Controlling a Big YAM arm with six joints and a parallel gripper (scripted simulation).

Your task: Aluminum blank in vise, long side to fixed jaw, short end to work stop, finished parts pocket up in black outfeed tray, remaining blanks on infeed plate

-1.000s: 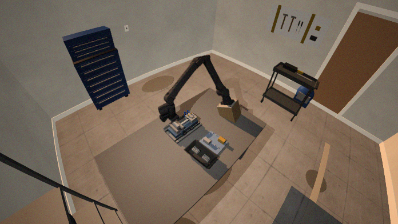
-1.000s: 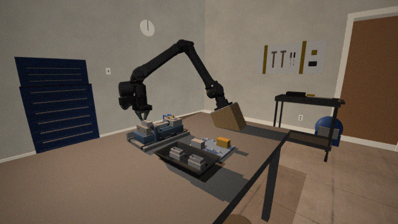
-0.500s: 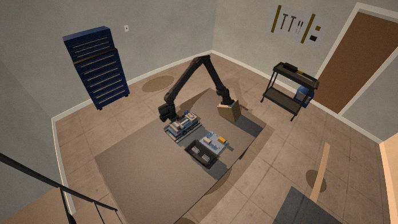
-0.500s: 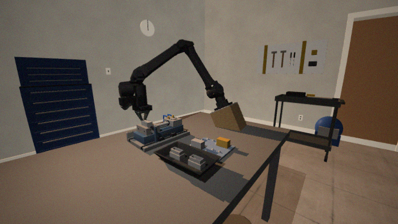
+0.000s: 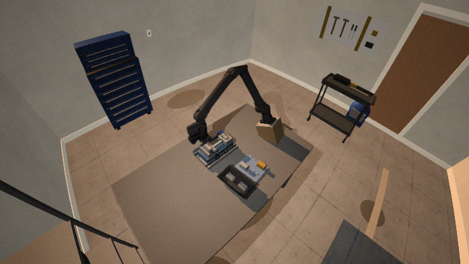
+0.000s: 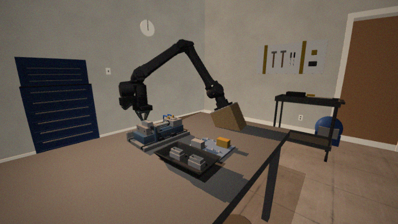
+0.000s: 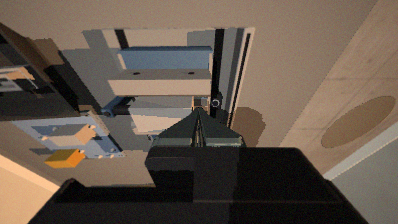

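Now: the vise 70 mm below my hand, 70 mm behind it and 50 mm to the left of it. Round my hand: yellow brass blank 390 mm to the left, 160 mm behind, 80 mm below.
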